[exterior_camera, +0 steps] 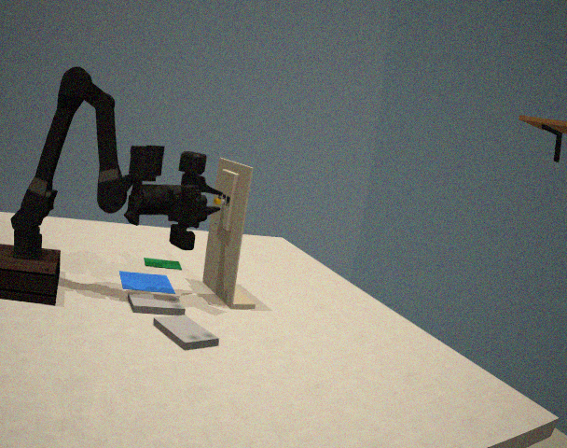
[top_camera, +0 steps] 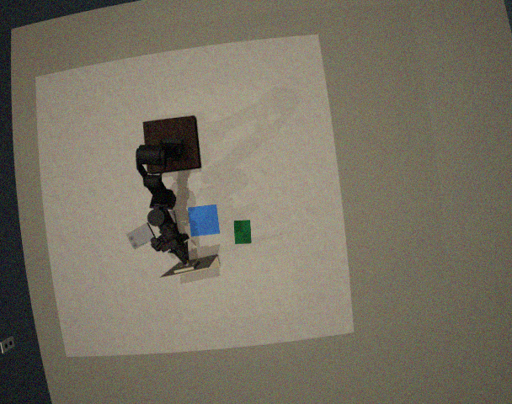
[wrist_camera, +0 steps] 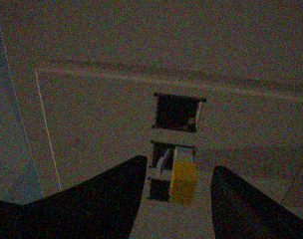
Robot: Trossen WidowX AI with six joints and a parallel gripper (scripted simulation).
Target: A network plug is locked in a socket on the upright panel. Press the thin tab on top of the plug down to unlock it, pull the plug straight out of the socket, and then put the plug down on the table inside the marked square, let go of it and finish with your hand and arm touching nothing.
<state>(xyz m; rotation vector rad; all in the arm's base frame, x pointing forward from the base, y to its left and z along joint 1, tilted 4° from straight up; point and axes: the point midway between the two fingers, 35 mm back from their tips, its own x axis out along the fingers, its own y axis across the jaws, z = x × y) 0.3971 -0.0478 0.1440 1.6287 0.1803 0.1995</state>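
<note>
My gripper tip is now 1 cm short of the plug. The rest, counted from my gripper tip: beige panel (7 cm below, 3 cm ahead); green patch (21 cm to the left, 20 cm below, 4 cm behind); blue square (20 cm below, 13 cm behind, 6 cm to the left).
</note>
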